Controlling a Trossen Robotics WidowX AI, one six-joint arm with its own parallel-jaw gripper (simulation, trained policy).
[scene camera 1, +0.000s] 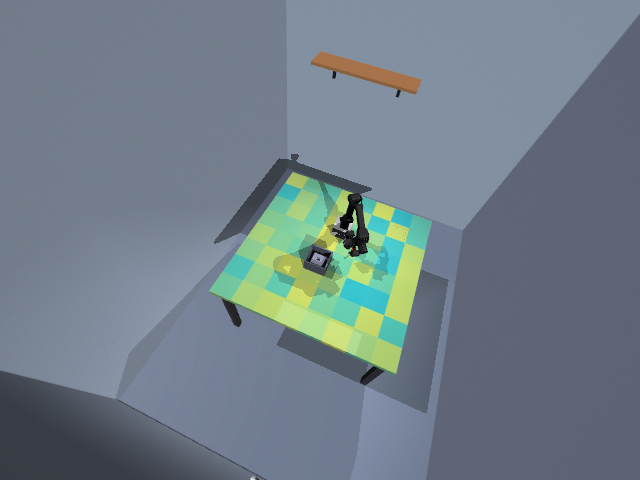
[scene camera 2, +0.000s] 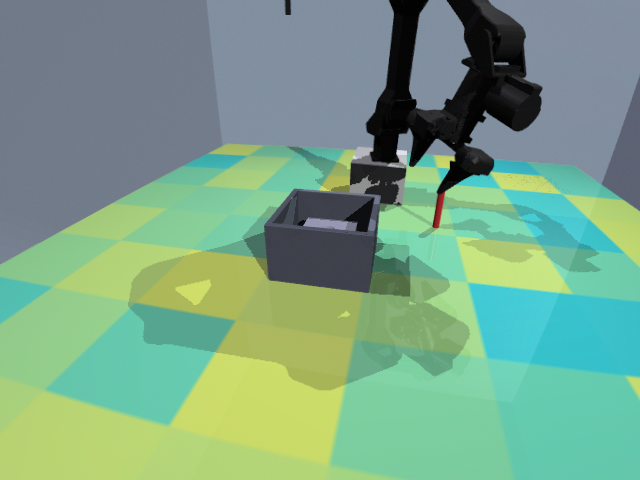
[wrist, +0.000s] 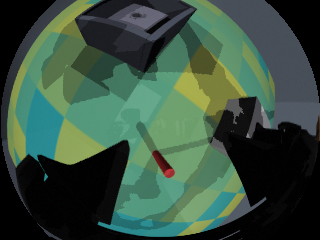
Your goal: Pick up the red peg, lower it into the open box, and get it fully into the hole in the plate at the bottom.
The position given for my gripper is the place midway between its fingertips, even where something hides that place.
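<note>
Scene camera 2 gives me my gripper (scene camera 2: 424, 179) together with a dark grey box (scene camera 2: 331, 258). In the wrist view I find my gripper (wrist: 178, 142) again, and there I also see a plate (wrist: 148, 23).
</note>
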